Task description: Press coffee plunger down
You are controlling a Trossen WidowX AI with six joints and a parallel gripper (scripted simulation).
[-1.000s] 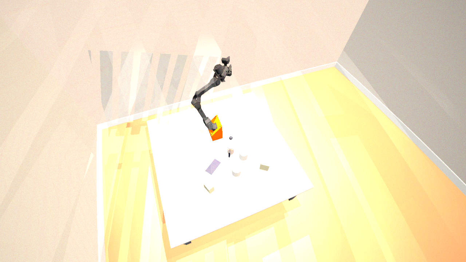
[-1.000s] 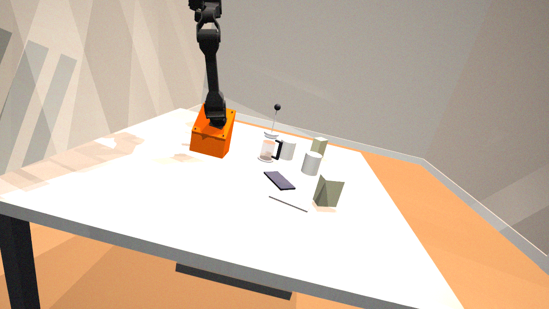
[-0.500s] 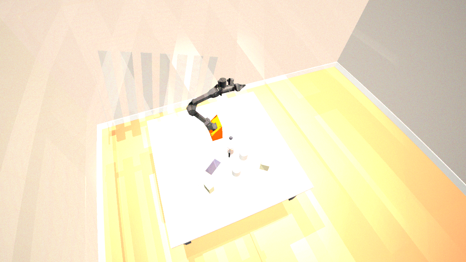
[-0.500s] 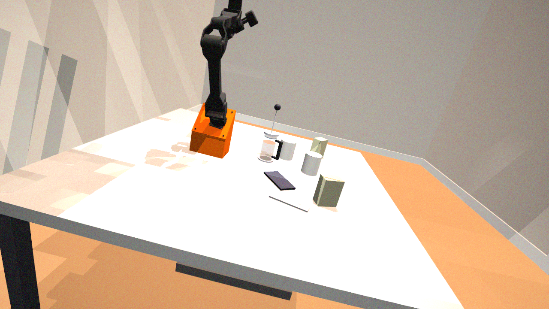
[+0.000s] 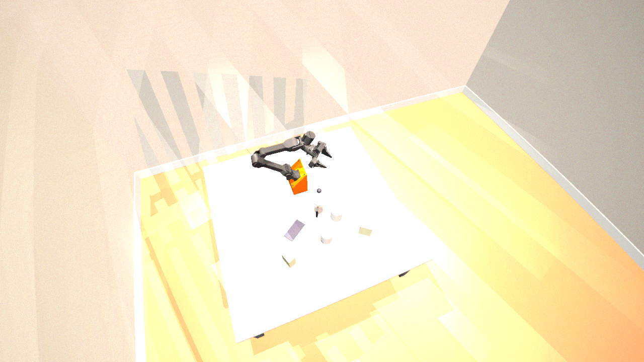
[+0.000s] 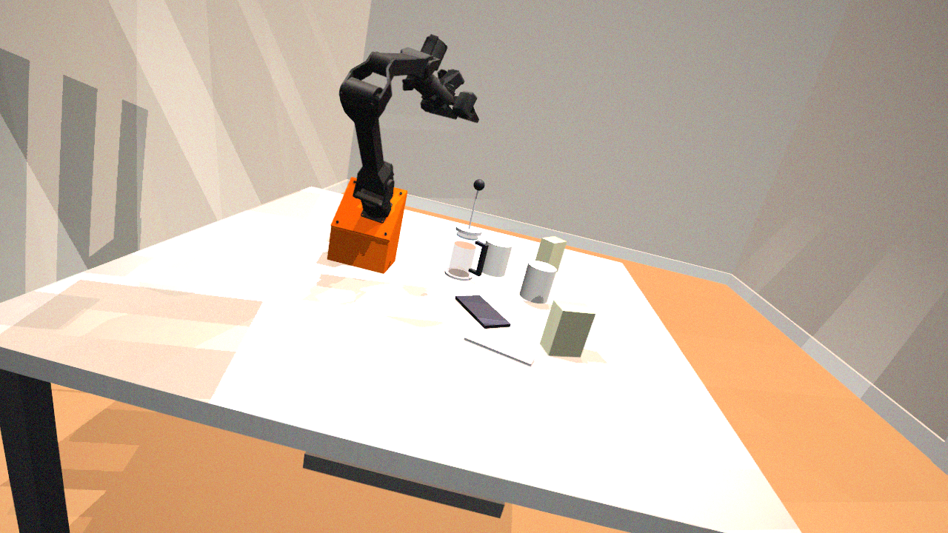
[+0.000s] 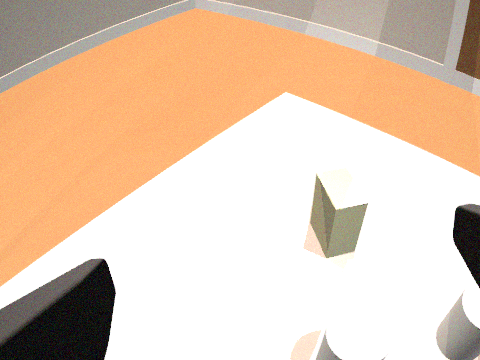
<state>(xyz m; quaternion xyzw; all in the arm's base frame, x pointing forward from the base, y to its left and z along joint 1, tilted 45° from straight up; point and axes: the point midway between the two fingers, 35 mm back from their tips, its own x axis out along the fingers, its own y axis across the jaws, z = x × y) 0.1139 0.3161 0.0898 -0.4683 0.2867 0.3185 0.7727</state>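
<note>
Now: gripper tip 29 cm above the glass coffee press, 10 cm to the left of it and 10 cm short of it. The rest, counted from my gripper tip: dark flat slab: 41 cm below, 29 cm to the right, 18 cm ahead.
</note>
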